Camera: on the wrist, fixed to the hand. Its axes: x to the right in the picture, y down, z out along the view.
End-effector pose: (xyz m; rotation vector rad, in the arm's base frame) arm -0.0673 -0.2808 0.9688 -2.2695 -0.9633 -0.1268
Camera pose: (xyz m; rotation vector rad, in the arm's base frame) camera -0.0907 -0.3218 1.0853 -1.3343 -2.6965 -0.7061
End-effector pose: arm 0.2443 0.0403 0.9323 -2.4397 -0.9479 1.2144
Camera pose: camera 0.3051 0.0876 1.0316 -1.0029 -2.4484 0.6833
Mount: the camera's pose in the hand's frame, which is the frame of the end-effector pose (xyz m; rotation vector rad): -0.0037 -0.0573 -0.1118 -0.3589 -0.2242 -1.4883
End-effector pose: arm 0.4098 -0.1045 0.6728 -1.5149 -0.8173 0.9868
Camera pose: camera 0.5108 -0.1445 0.7360 -0.6485 -1.9056 -0.1453
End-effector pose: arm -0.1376 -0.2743 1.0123 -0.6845 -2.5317 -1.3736
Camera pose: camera -0.1682 -0.3948 1.0305 -0.8886 1.7920 1.2986
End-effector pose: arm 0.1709 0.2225 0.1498 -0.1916 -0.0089 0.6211
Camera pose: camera 0.2083 0.1551 0.0505 -0.3917 -0.4434 -0.8580
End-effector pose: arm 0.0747 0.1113 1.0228 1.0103 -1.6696 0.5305
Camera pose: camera 0.1845 0.1666 1.0492 1.6961 -0.7308 -0.8463
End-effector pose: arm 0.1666 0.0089 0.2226 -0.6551 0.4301 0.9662
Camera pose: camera 0.2084 -0.0925 0.1613 -0.9264 -0.4576 -0.3337
